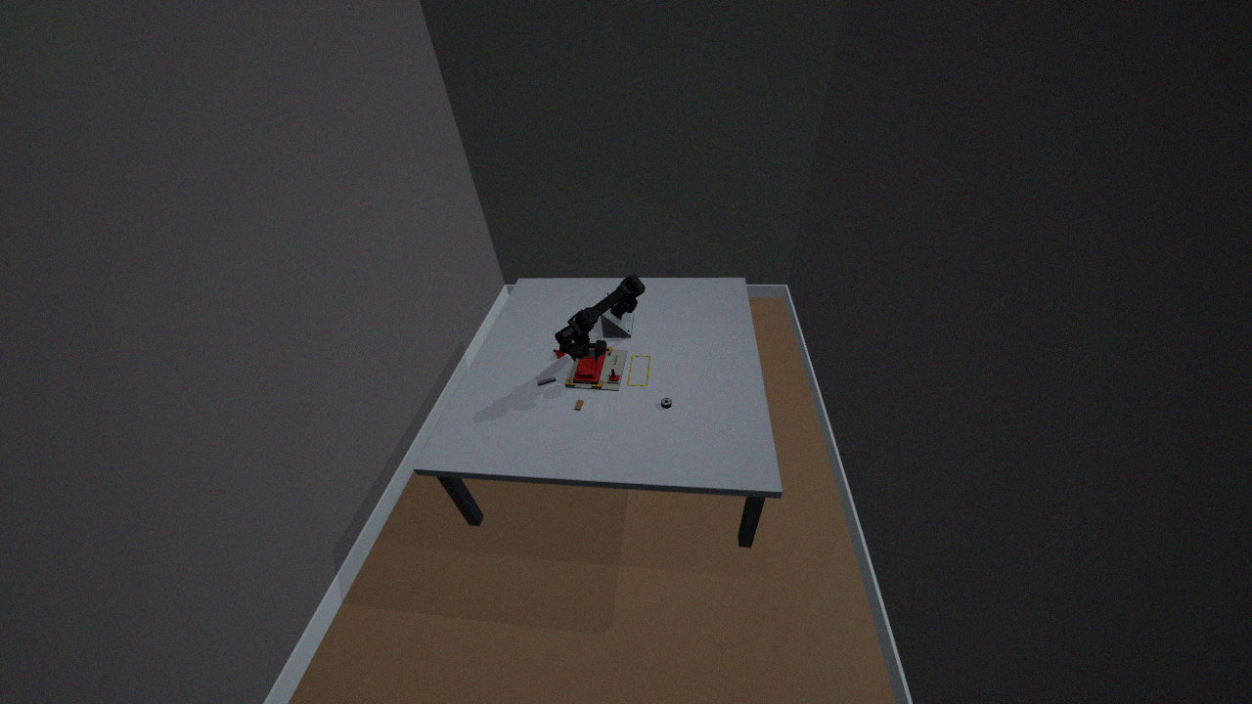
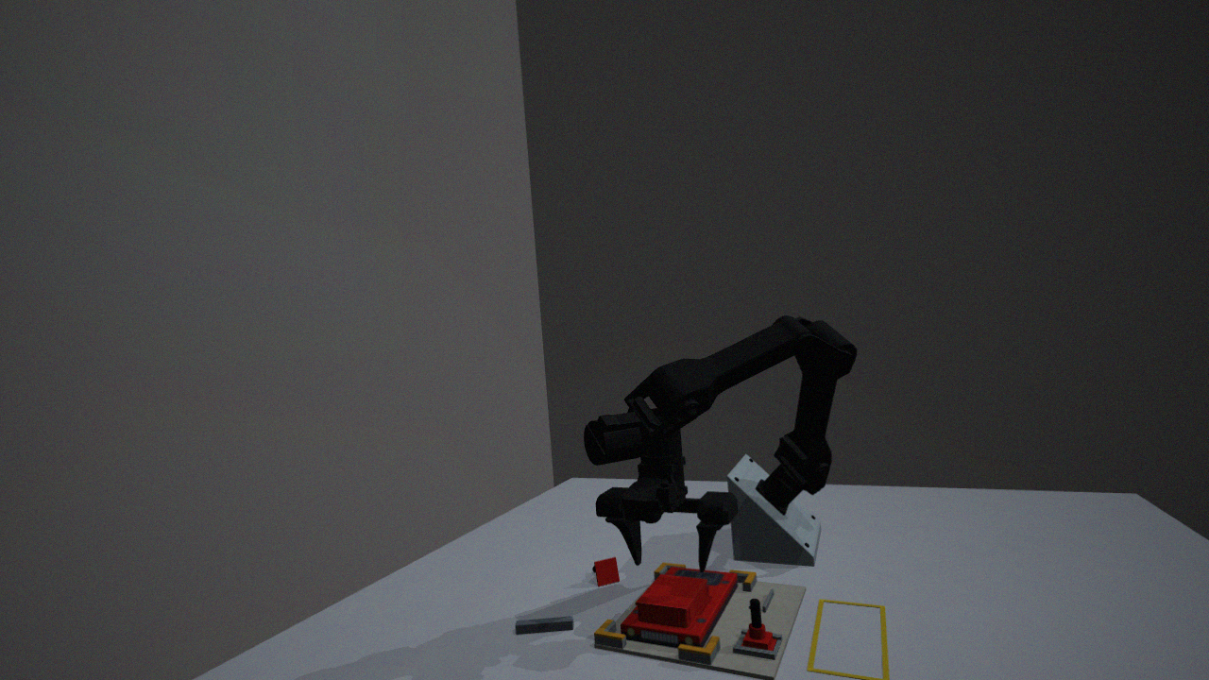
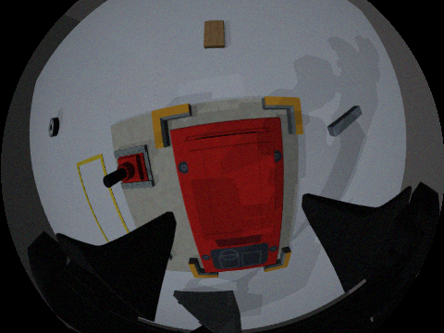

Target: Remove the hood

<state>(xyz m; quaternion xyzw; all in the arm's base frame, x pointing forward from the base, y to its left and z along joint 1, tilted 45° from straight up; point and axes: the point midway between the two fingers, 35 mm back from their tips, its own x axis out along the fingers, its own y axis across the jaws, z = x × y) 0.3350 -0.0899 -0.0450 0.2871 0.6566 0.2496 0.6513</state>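
Now: the red hood 40 mm below my gripper tip. From my gripper tip the other things lie so: black wheel: 340 mm to the left, 160 mm ahead, 70 mm below; then tan block: 180 mm ahead, 80 mm below, 10 mm to the right.
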